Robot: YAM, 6 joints.
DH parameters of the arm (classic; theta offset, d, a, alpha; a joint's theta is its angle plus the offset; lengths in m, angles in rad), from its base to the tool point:
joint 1: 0 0.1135 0.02 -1.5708
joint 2: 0 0 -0.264 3.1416
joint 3: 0.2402 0 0.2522 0
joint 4: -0.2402 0 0.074 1.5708
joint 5: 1.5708 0 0 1.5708
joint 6: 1.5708 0.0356 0 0
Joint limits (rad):
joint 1: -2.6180..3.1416
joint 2: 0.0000..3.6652
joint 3: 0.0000..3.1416
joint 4: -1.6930..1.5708
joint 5: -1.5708..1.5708
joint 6: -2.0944..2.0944
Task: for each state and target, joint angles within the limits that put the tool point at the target. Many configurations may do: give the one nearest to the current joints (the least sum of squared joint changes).
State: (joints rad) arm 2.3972 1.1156 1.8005 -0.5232 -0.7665 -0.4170
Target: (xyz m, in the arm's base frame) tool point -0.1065 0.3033 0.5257
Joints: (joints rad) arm 1.8392 1.5492 1.9335 -0.3765 -0.6749 -0.4170
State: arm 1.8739 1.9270 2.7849 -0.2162 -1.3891 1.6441
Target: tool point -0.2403 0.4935 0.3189
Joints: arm 1.9603 2.4632 2.4712 -0.2868 -1.3757 1.6441
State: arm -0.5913 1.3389 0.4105 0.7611 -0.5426 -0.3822
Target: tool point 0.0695 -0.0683 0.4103
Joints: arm -0.9358 0.5569 0.5902 0.9647 -0.4487 -0.3822
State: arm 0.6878 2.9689 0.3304 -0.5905 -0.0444 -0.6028
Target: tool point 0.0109 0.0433 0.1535
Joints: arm 1.0118 3.3567 0.0114 -1.5231 -0.3957 -0.6028
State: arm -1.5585 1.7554 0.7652 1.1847 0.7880 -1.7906
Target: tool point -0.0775 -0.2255 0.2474
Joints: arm -1.7862 1.3066 0.3894 1.3107 0.8832 -1.7906
